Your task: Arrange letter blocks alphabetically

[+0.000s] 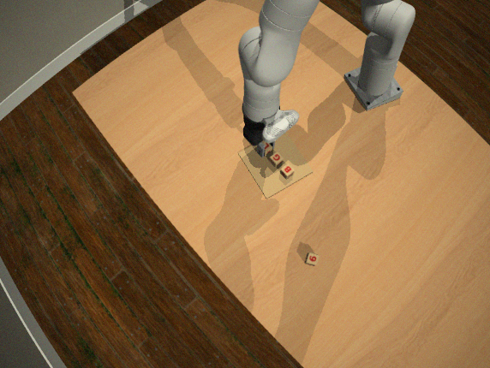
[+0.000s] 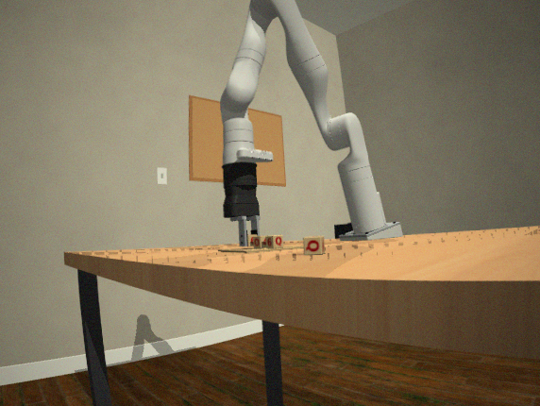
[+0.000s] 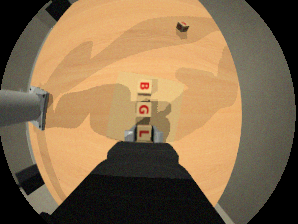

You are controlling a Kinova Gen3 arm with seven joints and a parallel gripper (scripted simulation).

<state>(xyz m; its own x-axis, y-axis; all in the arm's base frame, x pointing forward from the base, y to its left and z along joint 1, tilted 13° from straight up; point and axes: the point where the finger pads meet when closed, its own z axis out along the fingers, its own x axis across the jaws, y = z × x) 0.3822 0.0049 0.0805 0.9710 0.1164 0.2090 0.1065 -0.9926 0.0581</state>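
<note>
The tan mat lies 40 mm to the left of my hand and 20 mm below it. From my hand the other things lie so: block marked B 80 mm to the left, 10 mm below, 10 mm behind.
</note>
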